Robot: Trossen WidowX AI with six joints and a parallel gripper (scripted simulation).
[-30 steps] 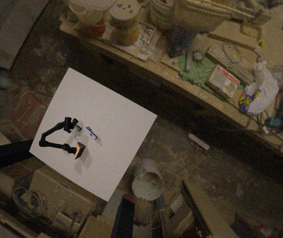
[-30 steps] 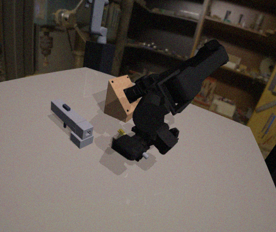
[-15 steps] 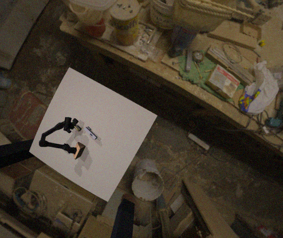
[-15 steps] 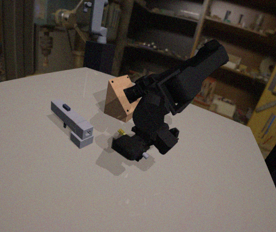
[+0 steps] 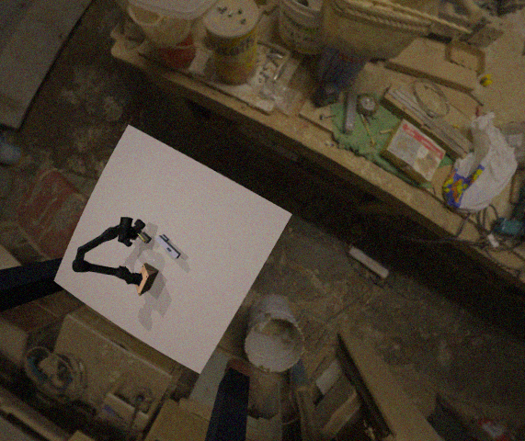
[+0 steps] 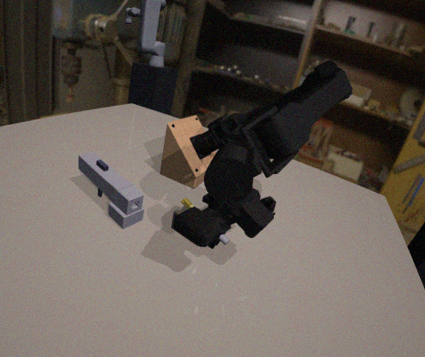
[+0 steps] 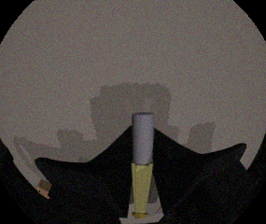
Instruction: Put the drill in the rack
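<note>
Now: gripper tip 4 cm to the left of the drill, 4 cm below it and 1 cm past it. From my gripper tip the other things lie so: grey housing: 23 cm to the right, 4 cm above, 3 cm ahead; dark key: 26 cm to the right, 5 cm above, 3 cm ahead.
</note>
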